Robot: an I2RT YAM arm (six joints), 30 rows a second.
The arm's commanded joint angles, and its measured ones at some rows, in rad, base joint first. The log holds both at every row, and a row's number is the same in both.
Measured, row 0: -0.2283, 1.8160, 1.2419, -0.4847, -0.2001, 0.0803
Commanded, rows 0 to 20: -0.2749, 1.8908, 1.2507, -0.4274, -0.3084, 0.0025; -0.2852, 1.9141, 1.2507, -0.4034, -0.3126, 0.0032; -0.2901, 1.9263, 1.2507, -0.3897, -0.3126, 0.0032; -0.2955, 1.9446, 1.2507, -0.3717, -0.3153, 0.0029; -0.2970, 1.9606, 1.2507, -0.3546, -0.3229, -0.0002; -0.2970, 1.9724, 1.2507, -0.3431, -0.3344, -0.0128; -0.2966, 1.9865, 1.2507, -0.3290, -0.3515, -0.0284; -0.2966, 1.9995, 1.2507, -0.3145, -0.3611, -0.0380; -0.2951, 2.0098, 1.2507, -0.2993, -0.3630, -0.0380; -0.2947, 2.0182, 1.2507, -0.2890, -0.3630, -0.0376; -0.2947, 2.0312, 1.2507, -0.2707, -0.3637, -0.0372; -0.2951, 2.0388, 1.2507, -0.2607, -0.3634, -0.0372; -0.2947, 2.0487, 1.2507, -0.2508, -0.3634, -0.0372; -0.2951, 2.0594, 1.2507, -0.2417, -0.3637, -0.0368; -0.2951, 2.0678, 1.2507, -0.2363, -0.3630, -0.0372; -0.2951, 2.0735, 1.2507, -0.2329, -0.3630, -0.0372; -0.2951, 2.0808, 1.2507, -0.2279, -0.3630, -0.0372; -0.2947, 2.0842, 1.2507, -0.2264, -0.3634, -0.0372; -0.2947, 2.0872, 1.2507, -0.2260, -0.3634, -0.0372; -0.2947, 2.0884, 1.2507, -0.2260, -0.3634, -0.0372; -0.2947, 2.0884, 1.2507, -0.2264, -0.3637, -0.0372
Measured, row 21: -0.2989, 2.0487, 1.2453, -0.2214, -0.3470, -0.0311
